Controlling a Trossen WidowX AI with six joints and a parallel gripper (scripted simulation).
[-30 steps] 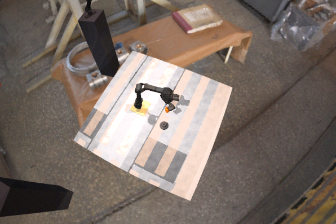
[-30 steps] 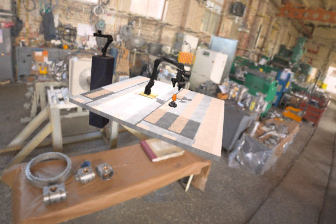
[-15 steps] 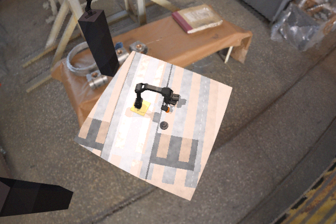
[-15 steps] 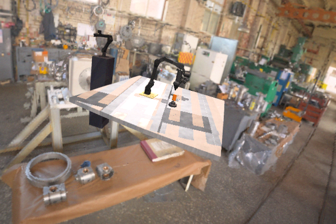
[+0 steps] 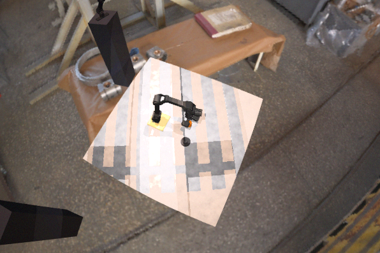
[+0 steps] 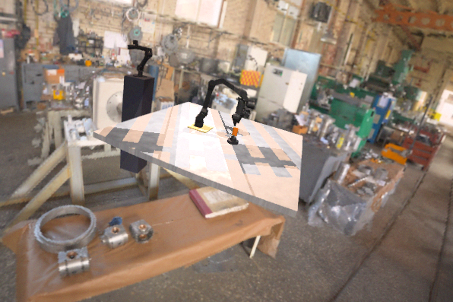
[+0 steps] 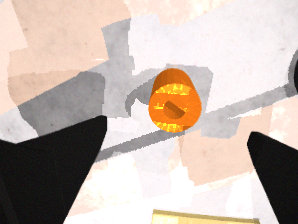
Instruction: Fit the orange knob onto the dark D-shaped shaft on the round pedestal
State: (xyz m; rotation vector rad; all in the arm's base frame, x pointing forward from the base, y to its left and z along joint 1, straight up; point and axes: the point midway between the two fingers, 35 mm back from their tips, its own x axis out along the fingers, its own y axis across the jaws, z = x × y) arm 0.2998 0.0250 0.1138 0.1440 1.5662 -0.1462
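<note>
My gripper tip is 60 mm above the orange knob. From my gripper tip the other things lie so: D-shaped shaft 10 mm ahead, 160 mm to the right, 60 mm below.
</note>
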